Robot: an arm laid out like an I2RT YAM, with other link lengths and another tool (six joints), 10 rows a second.
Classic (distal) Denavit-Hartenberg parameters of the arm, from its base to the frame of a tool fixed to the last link. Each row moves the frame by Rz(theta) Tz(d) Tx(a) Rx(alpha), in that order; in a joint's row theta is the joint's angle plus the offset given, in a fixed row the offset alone. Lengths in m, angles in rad.
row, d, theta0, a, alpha
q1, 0.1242, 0, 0.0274, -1.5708
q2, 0, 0, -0.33, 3.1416
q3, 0, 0.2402, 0.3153, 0
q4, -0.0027, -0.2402, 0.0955, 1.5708
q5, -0.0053, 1.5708, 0, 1.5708
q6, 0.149, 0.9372, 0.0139, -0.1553
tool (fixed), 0.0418, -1.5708, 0, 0
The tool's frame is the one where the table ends.
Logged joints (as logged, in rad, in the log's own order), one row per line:
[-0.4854 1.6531 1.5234 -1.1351 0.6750 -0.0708]
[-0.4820 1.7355 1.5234 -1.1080 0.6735 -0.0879]
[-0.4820 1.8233 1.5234 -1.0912 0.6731 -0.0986]
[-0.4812 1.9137 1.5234 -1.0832 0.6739 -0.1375]
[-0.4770 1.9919 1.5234 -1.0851 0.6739 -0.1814]
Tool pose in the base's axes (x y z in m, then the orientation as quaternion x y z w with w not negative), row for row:
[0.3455 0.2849 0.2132 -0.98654 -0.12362 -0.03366 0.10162]
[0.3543 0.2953 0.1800 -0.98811 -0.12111 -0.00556 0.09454]
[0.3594 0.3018 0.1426 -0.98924 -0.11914 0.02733 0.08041]
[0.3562 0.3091 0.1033 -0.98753 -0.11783 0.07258 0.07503]
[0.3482 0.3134 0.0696 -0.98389 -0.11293 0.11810 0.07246]
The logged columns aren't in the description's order. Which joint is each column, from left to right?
Columns, left to right: q6, q2, q3, q4, q1, q5.
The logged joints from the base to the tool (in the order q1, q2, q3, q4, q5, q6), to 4 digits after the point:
[0.6750 1.6531 1.5234 -1.1351 -0.0708 -0.4854]
[0.6735 1.7355 1.5234 -1.1080 -0.0879 -0.4820]
[0.6731 1.8233 1.5234 -1.0912 -0.0986 -0.4820]
[0.6739 1.9137 1.5234 -1.0832 -0.1375 -0.4812]
[0.6739 1.9919 1.5234 -1.0851 -0.1814 -0.4770]

